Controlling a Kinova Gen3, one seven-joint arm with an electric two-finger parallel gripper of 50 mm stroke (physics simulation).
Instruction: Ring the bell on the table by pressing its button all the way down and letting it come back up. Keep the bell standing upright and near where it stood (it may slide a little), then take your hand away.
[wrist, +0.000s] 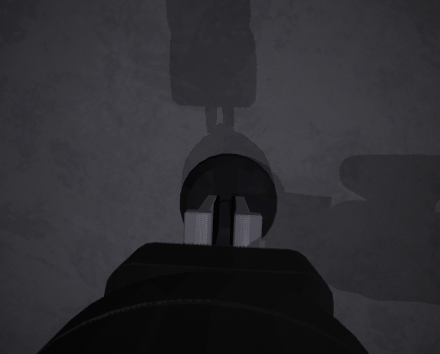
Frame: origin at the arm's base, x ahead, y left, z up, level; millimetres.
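Seen in the pictures: gripper, fingertip midpoint: (225, 212).
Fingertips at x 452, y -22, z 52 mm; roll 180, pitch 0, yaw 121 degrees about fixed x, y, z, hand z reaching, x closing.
A point is followed by its place in that frame.
The bell (228, 175) {x 433, y -33, z 17 mm} shows in the wrist view as a dark round dome, seen from above and upright on the table. My gripper (225, 212) {x 452, y -22, z 53 mm} is over the bell's middle. Its two pale fingers are drawn nearly together, with a narrow dark gap between them. I see nothing held there. A small curved edge of the button (224, 202) {x 448, y -26, z 45 mm} shows through the gap. The fingers hide the rest of the button, and the gripper body hides the near edge of the bell. I cannot tell whether the fingertips touch the button.
The grey tabletop (100, 125) {x 462, y -155, z -21 mm} surrounds the bell. The shadow of the gripper and its two fingers falls beyond the bell, meeting the bell's own shadow. A broad arm shadow lies at the right. The view is dark.
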